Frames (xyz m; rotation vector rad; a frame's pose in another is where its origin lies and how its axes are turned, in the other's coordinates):
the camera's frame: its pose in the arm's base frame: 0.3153 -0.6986 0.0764 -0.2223 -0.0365 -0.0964
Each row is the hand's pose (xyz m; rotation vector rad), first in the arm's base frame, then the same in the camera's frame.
Working: the arm's base frame: its pose in the camera's frame: -0.3811 0.6635 0.0885 0.2223 0.0365 0.0964

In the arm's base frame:
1: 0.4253 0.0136 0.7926 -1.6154 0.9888 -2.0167
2: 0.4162 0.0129 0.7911 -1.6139 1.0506 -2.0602
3: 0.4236 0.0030 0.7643 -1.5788 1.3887 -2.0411
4: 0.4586 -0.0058 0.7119 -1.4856 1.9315 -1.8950
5: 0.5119 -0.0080 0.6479 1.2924 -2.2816 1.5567
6: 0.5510 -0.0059 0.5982 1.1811 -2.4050 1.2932
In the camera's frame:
1: 0.0778 0.5460 0.8533 -1.5541 1.0843 -1.7524
2: 0.0688 0.5447 0.8519 -1.5625 1.1457 -1.7892
3: 0.0758 0.5417 0.8234 -1.5618 1.4643 -1.7448
4: 0.1090 0.5481 0.7695 -1.5256 1.9709 -1.5669
5: 0.1592 0.5652 0.7053 -1.4668 2.4228 -1.3024
6: 0.1956 0.5820 0.6563 1.3805 -2.5458 1.0386

